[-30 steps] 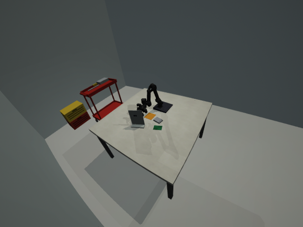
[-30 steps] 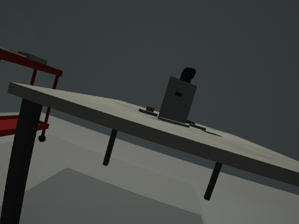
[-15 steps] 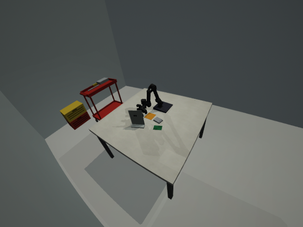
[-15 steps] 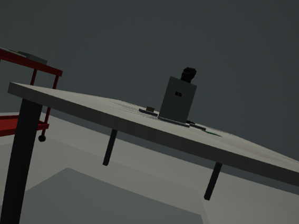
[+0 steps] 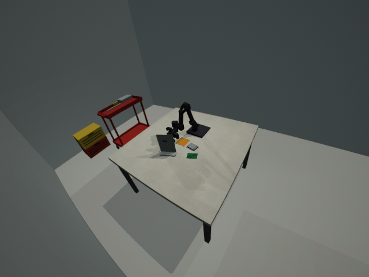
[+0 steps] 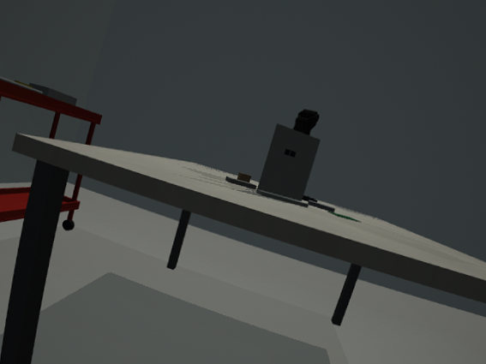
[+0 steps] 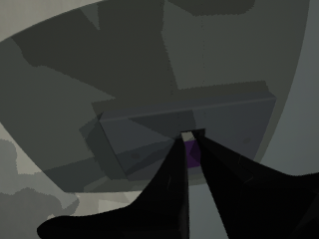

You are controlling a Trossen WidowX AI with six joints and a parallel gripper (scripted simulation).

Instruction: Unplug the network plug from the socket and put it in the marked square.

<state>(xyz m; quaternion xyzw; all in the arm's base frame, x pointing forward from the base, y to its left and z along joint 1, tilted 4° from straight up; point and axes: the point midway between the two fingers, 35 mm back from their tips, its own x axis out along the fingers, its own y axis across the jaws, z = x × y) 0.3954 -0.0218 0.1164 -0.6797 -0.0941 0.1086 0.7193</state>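
Right now the network plug is right at my gripper tip. Round my gripper tip: grey upright panel: 50 mm below, 20 mm ahead, 10 mm to the left; green patch: 240 mm to the left, 150 mm below, 90 mm behind; orange square patch: 200 mm behind, 150 mm below, 10 mm to the left.
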